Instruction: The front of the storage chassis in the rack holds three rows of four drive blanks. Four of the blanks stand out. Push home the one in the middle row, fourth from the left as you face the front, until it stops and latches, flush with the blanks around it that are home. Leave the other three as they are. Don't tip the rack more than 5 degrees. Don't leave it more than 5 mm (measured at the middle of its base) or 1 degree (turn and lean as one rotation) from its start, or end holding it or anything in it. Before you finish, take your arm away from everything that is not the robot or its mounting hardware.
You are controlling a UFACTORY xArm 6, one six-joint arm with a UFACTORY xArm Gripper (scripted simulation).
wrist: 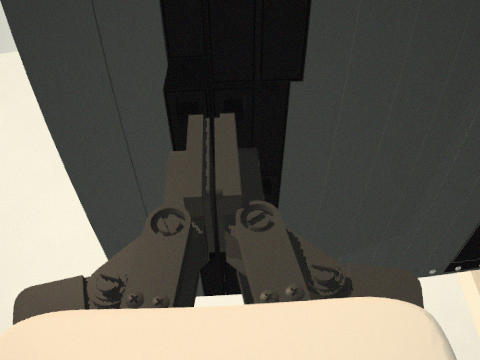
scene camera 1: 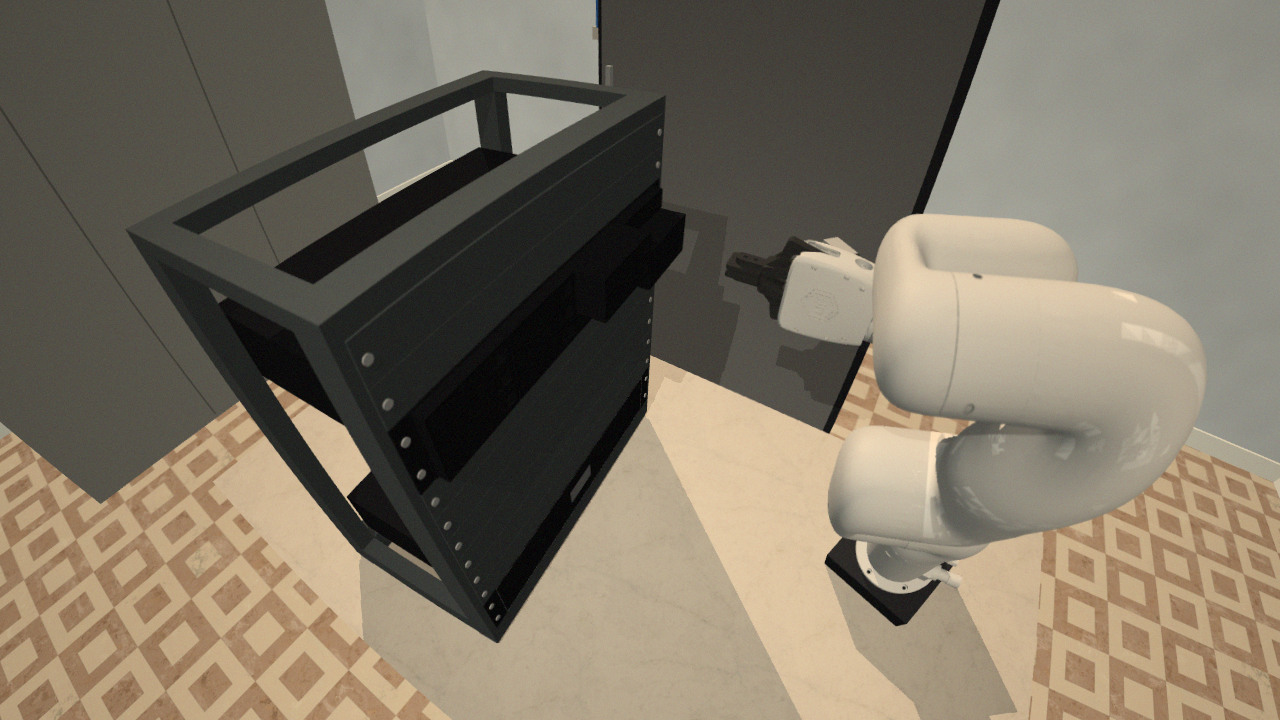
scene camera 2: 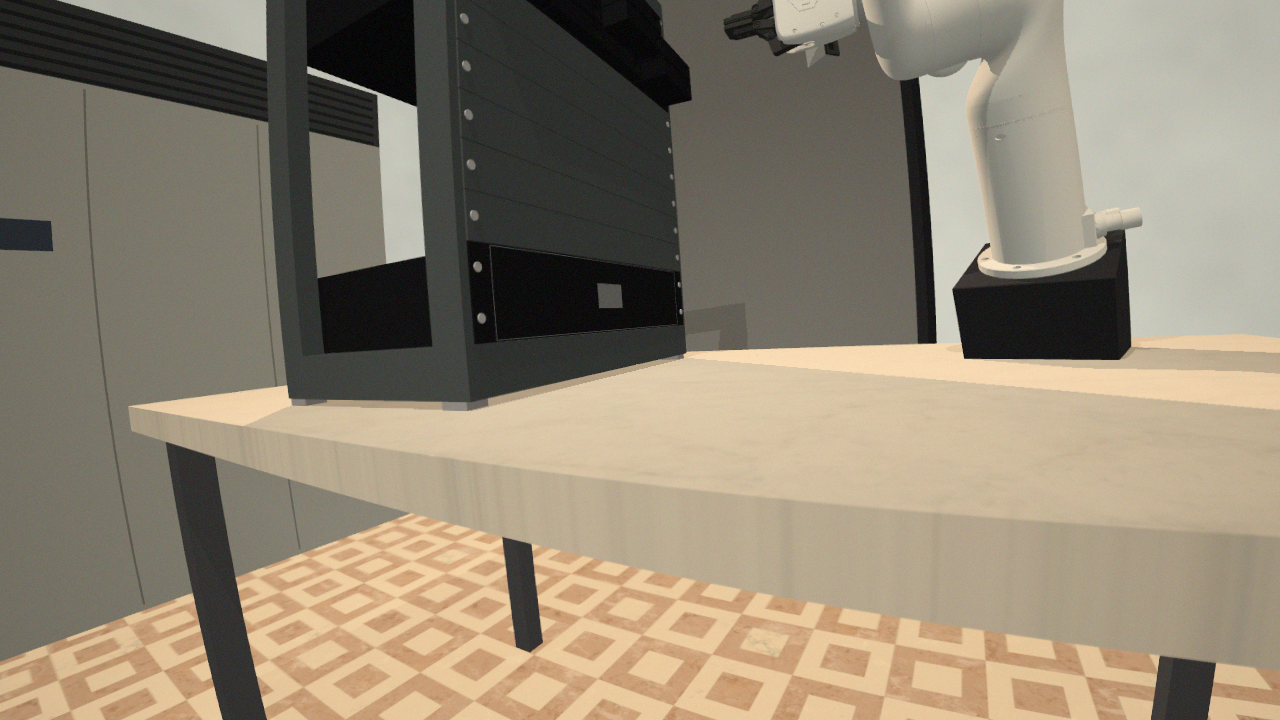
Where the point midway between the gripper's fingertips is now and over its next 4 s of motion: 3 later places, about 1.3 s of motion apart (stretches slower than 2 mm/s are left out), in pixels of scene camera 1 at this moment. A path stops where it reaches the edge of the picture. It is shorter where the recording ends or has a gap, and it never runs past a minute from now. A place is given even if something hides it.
The gripper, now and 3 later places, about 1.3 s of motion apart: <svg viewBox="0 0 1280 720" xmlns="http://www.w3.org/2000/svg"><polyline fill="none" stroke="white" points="729,263 674,240 658,236 649,233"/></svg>
